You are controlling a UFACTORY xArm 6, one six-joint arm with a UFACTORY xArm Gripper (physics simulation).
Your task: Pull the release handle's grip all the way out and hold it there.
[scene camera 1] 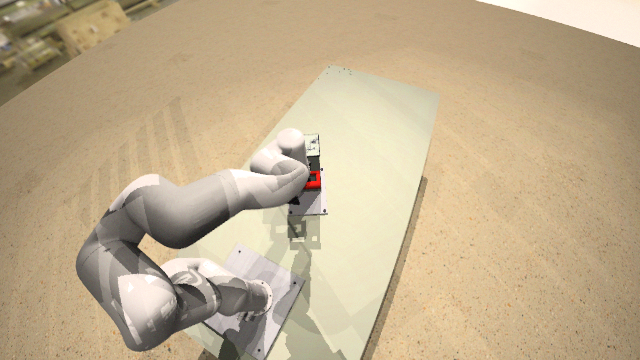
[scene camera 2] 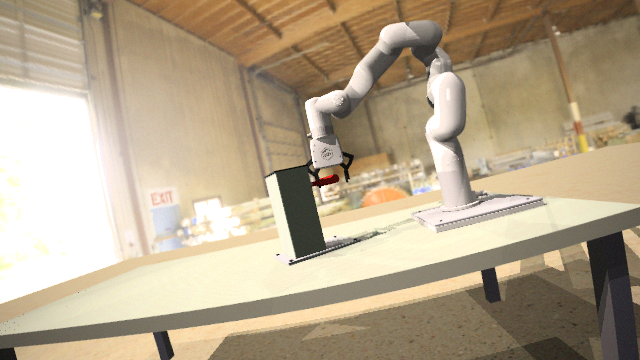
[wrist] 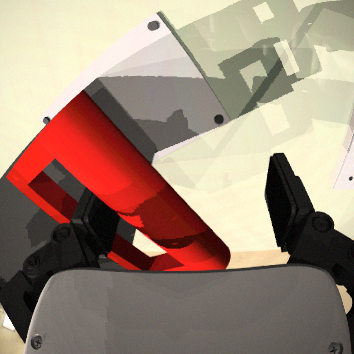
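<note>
The red release handle (scene camera 1: pixel 314 187) (scene camera 2: pixel 327 180) (wrist: pixel 145 177) is a rectangular loop with a thick round grip bar. It sticks out sideways from the upper part of a dark green-grey box post (scene camera 1: pixel 312 146) (scene camera 2: pixel 300 215) (wrist: pixel 17 215). My gripper (scene camera 2: pixel 333 181) (wrist: pixel 190 178) is open around the grip bar and points down. In the wrist view one finger is at the loop's opening, between bar and post, and the other is out beyond the bar, with a wide gap. The bar runs at a slant to the finger pads. In scene camera 1 the arm hides part of the handle and most of the gripper.
The post stands on a pale bolted plate (scene camera 1: pixel 314 204) (wrist: pixel 130 55) on the light green table (scene camera 1: pixel 375 150) (scene camera 2: pixel 200 296). The arm's own base plate (scene camera 1: pixel 239 262) (scene camera 2: pixel 505 204) is bolted to the same table. The table's long edge is on the right in scene camera 1.
</note>
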